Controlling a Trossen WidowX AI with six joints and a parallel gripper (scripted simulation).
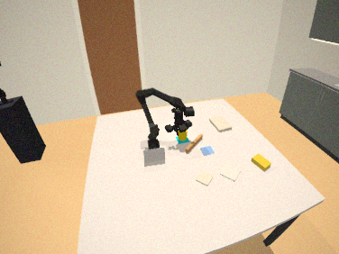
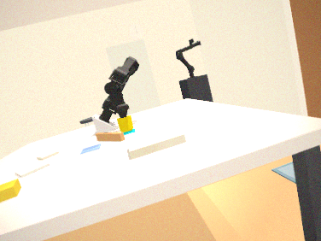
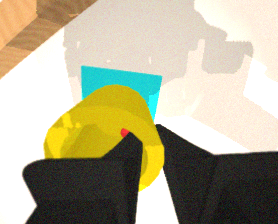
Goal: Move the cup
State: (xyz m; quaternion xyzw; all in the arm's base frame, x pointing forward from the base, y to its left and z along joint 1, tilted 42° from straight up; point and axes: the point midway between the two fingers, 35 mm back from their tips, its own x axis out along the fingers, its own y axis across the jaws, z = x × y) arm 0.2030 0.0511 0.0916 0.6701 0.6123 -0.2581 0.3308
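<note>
Right now my gripper tip is 2 cm short of the yellow cup. Also, from my gripper tip: wooden bar 8 cm ahead, 9 cm to the right, 3 cm below; cream block 39 cm ahead, 6 cm to the left, 3 cm below.
</note>
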